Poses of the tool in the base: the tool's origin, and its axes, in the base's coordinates. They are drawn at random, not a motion.
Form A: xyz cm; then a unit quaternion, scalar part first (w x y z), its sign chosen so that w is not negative.
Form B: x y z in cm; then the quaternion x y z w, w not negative. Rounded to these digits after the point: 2 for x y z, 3 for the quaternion.
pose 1, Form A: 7.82 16.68 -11.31 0.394 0.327 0.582 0.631
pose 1, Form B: 7.82 16.68 -11.31 0.327 0.582 0.631 0.394
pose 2, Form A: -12.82 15.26 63.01 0.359 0.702 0.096 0.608
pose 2, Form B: -12.82 15.26 63.01 0.702 0.096 0.608 0.359
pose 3, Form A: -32.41 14.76 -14.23 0.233 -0.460 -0.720 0.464
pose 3, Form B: -32.41 14.76 -14.23 -0.460 -0.720 0.464 0.233
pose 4, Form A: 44.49 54.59 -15.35 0.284 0.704 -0.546 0.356
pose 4, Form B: 44.49 54.59 -15.35 0.704 -0.546 0.356 0.284
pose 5, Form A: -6.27 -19.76 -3.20 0.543 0.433 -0.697 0.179
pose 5, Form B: -6.27 -19.76 -3.20 0.433 -0.697 0.179 0.543
